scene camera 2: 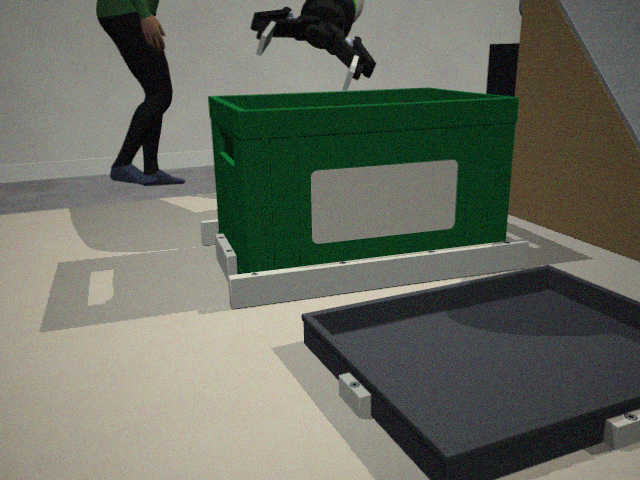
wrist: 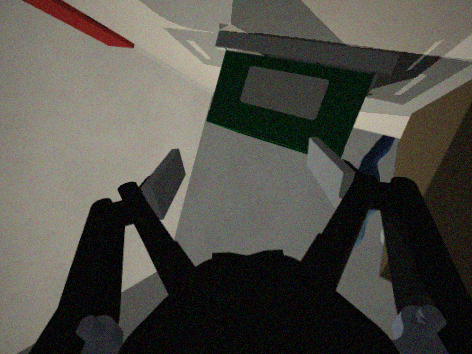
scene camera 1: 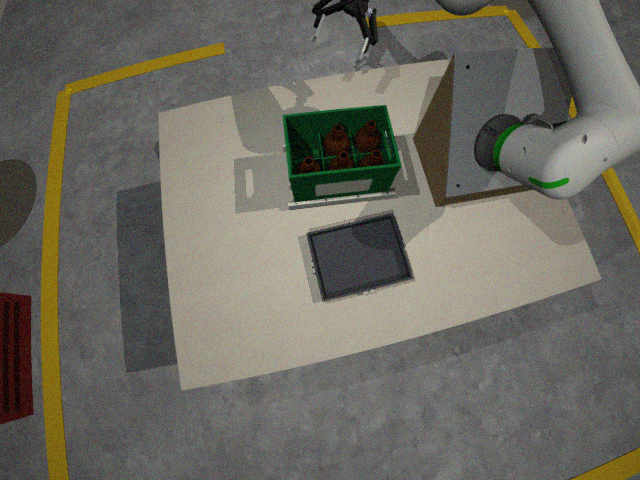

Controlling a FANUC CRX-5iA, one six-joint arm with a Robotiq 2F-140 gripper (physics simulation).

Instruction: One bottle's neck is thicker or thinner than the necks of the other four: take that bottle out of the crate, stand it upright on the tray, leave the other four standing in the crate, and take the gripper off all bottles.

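Where they show: gripper, between the fingertips: [scene camera 2: 304,63] [wrist: 243,156] [scene camera 1: 336,50]; arm's base, origin of its link: [wrist: 471,206] [scene camera 1: 498,143].
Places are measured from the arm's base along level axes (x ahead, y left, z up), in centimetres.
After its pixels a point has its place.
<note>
A green crate [scene camera 1: 382,179] @[x 31.6, y -0.5, z -6.6 cm] [scene camera 2: 273,186] @[x 52.6, y -3.6, z -6.7 cm] [wrist: 346,100] @[x 28.0, y -18.6, z -9.9 cm] stands on the table. In scene camera 1 it holds five upright brown bottles: back middle [scene camera 1: 337,140] @[x 40.1, y -13.6, z -4.2 cm], back right [scene camera 1: 368,137] @[x 31.6, y -12.8, z -4.8 cm], front left [scene camera 1: 309,165] @[x 49.6, y -6.7, z -1.3 cm], front middle [scene camera 1: 342,161] @[x 41.3, y -5.8, z -1.8 cm] and front right [scene camera 1: 372,159] @[x 33.7, y -4.6, z -2.3 cm]. Its back left compartment has no bottle. I cannot tell which neck differs; the crate walls hide the bottles in the other two views. The dark tray [scene camera 1: 356,268] @[x 43.7, y 18.7, z -16.9 cm] [scene camera 2: 465,382] @[x 47.4, y 17.2, z -16.9 cm] lies in front of the crate with no bottle on it. My gripper [scene camera 1: 337,50] @[x 33.3, y -37.9, z 2.9 cm] [scene camera 2: 303,70] @[x 33.3, y -37.9, z 2.9 cm] [wrist: 243,156] @[x 33.3, y -37.9, z 2.9 cm] is open and empty, tilted, above and behind the crate, touching no bottle.
Pale strips [scene camera 1: 341,200] @[x 42.2, y -0.9, z -14.9 cm] [scene camera 2: 382,274] @[x 42.7, y -1.0, z -16.0 cm] [wrist: 300,50] @[x 37.6, y -21.3, z -15.9 cm] line the crate's base. Small blocks [scene camera 2: 354,395] @[x 55.5, y 16.1, z -16.2 cm] sit at the tray's edges. A brown-sided pedestal [scene camera 1: 436,139] @[x 13.7, y -7.3, z -4.3 cm] [scene camera 2: 573,129] @[x 13.8, y -5.8, z -4.7 cm] stands right of the crate, beside the arm [scene camera 1: 584,149] @[x 1.1, y 14.5, z 20.0 cm]. A person [scene camera 2: 149,77] stands behind the table.
</note>
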